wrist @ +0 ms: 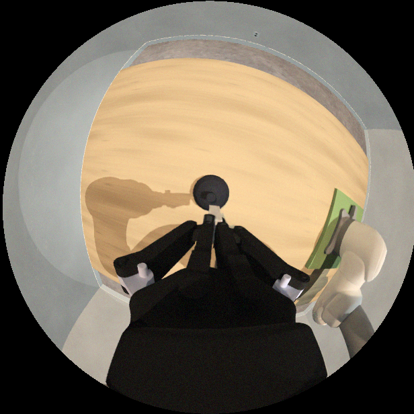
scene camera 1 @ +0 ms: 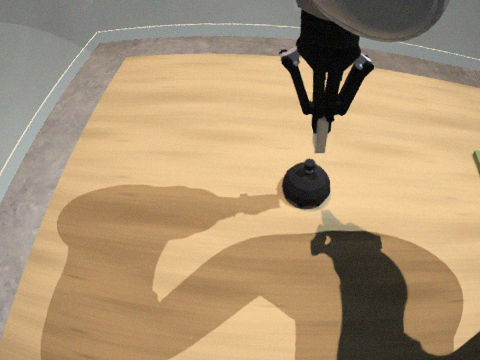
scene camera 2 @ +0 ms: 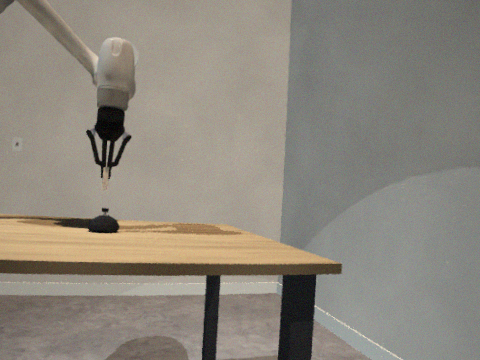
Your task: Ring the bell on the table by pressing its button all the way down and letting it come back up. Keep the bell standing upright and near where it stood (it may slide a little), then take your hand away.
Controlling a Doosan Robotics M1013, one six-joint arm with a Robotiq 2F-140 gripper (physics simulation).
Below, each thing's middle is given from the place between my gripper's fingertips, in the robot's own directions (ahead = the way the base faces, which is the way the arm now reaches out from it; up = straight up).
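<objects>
Black domed bell (scene camera 1: pixel 302 187): 8 cm below my hand, 2 cm to the right of it, 1 cm ahead of it.
</objects>
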